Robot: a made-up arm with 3 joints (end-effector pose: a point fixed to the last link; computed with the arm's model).
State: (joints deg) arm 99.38 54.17 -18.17
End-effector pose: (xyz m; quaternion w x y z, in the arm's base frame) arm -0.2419 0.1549 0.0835 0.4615 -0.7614 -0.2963 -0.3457
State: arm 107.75 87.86 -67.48
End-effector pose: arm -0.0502 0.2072 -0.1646 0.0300 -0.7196 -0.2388 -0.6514
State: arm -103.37 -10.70 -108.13
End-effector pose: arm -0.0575 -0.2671 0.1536 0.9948 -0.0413 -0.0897 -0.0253
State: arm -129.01 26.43 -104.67
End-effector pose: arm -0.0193 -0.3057 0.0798 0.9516 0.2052 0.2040 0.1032
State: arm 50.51 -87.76 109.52
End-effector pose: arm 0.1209 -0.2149 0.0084 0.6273 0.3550 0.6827 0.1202
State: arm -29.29 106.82 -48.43
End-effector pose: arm -0.0799 0.1025 0.4590 0.5878 -0.0991 0.5038 -0.6252
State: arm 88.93 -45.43 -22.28
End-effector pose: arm 0.1976 0.1690 0.3386 0.5211 -0.7612 0.2121 0.3227
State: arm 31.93 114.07 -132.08
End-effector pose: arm 0.2536 0.2126 0.1888 0.0757 -0.5388 0.6434 -0.5385
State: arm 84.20 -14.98 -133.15
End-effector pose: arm -0.0804 0.1902 -0.0412 0.3175 0.9393 0.0540 -0.1186
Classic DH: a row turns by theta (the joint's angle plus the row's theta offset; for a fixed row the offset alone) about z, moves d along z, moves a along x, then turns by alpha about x. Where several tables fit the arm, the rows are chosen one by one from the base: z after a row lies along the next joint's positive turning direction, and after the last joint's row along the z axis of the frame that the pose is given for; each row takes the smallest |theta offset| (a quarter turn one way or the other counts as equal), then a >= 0, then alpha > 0; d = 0 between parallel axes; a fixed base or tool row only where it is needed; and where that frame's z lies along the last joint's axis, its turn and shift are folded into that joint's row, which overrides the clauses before.
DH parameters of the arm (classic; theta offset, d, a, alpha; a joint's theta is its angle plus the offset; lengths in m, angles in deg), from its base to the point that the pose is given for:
base (fixed): -90 0.112 0 90
joint 1: 0 -0.08 -0.075 90
joint 2: 0 -0.026 0.079 90
joint 3: 0 -0.13 0.254 90
tool (fixed): 90 0.055 0 0

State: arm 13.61 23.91 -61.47
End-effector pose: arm -0.1004 0.0539 0.3823 0.7757 -0.5961 0.0840 -0.1893
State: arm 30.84 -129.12 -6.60
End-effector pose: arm 0.4142 0.2102 0.1144 0.4068 -0.1379 0.1896 0.8829
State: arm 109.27 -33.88 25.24
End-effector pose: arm 0.1573 0.0594 0.3807 0.7107 -0.6403 0.2687 0.1127
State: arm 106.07 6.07 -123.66
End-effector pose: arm -0.0379 0.1447 -0.1333 0.4199 0.9060 -0.0081 0.0523
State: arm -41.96 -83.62 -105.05
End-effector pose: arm 0.0257 -0.2088 0.2699 0.6352 -0.3899 -0.6392 0.1893
